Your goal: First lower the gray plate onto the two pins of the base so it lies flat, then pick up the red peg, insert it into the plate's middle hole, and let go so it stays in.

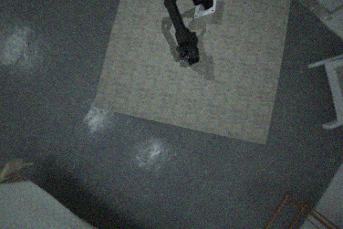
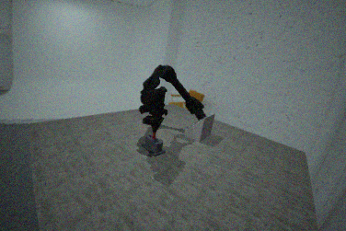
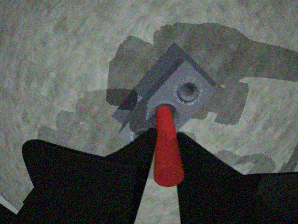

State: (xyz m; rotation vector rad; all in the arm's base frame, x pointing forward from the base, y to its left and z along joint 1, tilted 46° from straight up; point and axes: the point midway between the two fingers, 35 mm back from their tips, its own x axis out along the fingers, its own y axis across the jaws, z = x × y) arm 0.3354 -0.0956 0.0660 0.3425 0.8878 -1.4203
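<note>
Now: gripper tip right at the red peg. The rest, counted from my gripper tip: gray plate: 5 cm below.
</note>
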